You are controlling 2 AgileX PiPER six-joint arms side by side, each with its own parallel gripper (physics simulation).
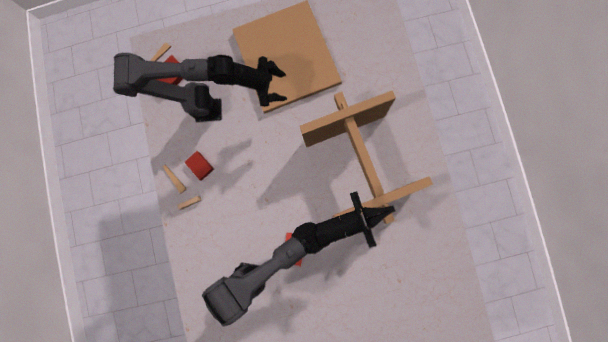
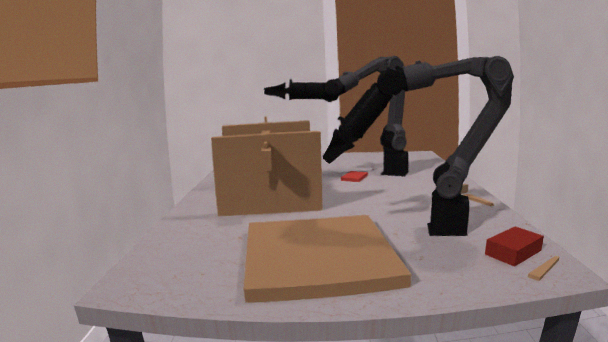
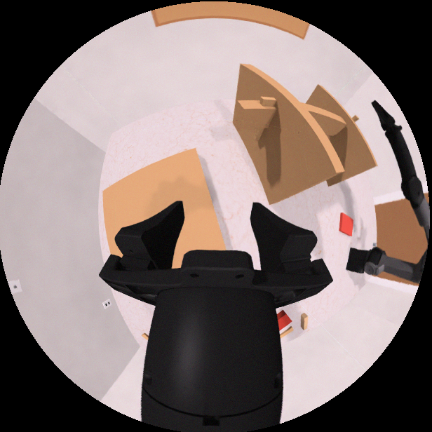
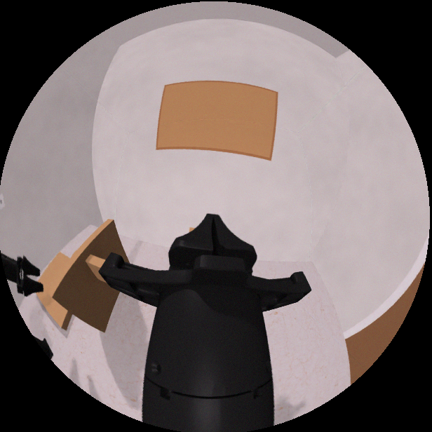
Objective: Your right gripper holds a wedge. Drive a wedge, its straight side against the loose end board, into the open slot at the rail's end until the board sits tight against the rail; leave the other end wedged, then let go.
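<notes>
The rail (image 1: 365, 157) (image 3: 325, 114) joins two upright boards. The lower end board (image 1: 412, 187) (image 2: 292, 125) (image 3: 359, 150) stands under my right gripper; the other end board (image 1: 322, 136) (image 2: 240, 175) (image 3: 300, 165) (image 4: 82, 295) is upright too. A wedge (image 2: 266, 145) (image 3: 268, 101) sits at this other board's rail end. A thin upright piece (image 2: 265, 119), seemingly a wedge, rises behind the lower board. My right gripper (image 1: 393, 209) (image 2: 265, 91) (image 3: 373, 102) (image 4: 211, 221) is shut above the lower rail end, with no wedge visible between its fingertips. My left gripper (image 1: 285, 86) (image 2: 327, 160) (image 3: 217, 209) is open and empty.
A flat square board (image 1: 300, 35) (image 2: 320, 260) (image 3: 145, 185) lies below my left gripper. Red blocks (image 1: 199, 165) (image 2: 514, 245) (image 3: 346, 224) and loose wooden pieces (image 1: 174, 179) (image 2: 544, 268) lie near the arm bases.
</notes>
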